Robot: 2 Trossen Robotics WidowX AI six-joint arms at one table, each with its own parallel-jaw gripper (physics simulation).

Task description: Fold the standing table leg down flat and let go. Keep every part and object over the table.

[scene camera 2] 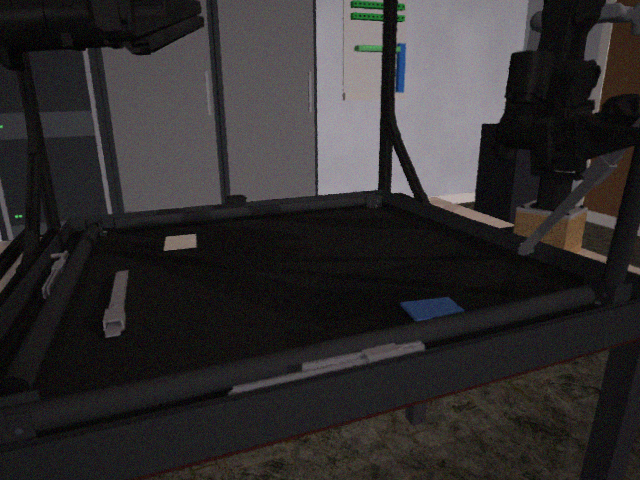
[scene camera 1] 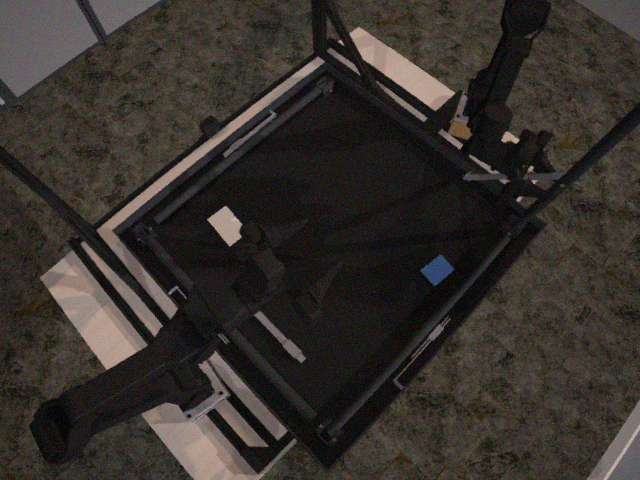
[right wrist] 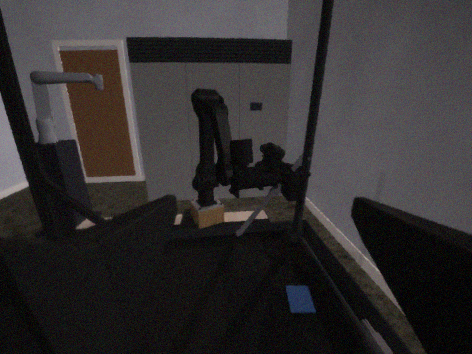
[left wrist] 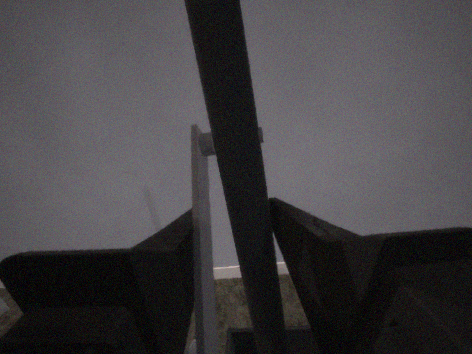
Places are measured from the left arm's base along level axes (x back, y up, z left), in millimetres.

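Where they show: left gripper, between the fingertips: [scene camera 1: 559,191] [right wrist: 306,171] [left wrist: 238,205]; right gripper, between the fingertips: [scene camera 2: 202,14] [scene camera 1: 324,241] [right wrist: 263,204]; left arm's base, origin of its link: [scene camera 2: 552,207] [right wrist: 206,202]; right arm's base, origin of its link: [scene camera 1: 195,388].
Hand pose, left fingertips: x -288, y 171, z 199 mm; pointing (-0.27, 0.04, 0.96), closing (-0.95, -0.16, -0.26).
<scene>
Things, the pixels of their centre, and the offset from my left fingertips. "spot": a spot on its surface instead.
- white card, a spot on its surface: [scene camera 2: 180,242] [scene camera 1: 228,226] spot: dy -230, dx -253, dz -683 mm
- grey bar, middle of its body: [scene camera 2: 118,296] [scene camera 1: 268,324] dy -215, dx -442, dz -484 mm
- blue card, middle of its body: [scene camera 2: 432,308] [scene camera 1: 437,270] [right wrist: 299,298] dy -214, dx -173, dz -166 mm
The standing table leg [scene camera 1: 602,143] [scene camera 2: 622,217] [left wrist: 232,125] [right wrist: 315,100] is a dark tube rising at the right corner. Its grey brace [scene camera 1: 485,176] [scene camera 2: 560,211] [left wrist: 202,225] [right wrist: 257,212] slants down to the table's edge. My left gripper [scene camera 1: 550,180] [left wrist: 238,205] is shut on the leg; in the left wrist view one finger lies against the brace and the other against the leg. Its fingertips are out of frame in scene camera 2. My right gripper [scene camera 1: 323,242] [scene camera 2: 200,14] [right wrist: 263,204] is open and empty, high above the table's left half.
Folded legs [scene camera 1: 191,198] [scene camera 1: 268,369] [scene camera 1: 413,346] lie along the rim. A white card [scene camera 1: 223,224] [scene camera 2: 180,242], a grey bar [scene camera 1: 279,335] [scene camera 2: 118,294] and a blue card [scene camera 1: 437,269] [scene camera 2: 431,308] [right wrist: 300,299] lie on the underside. Dark posts [scene camera 1: 319,25] [scene camera 2: 387,103] stand at the edge.
</scene>
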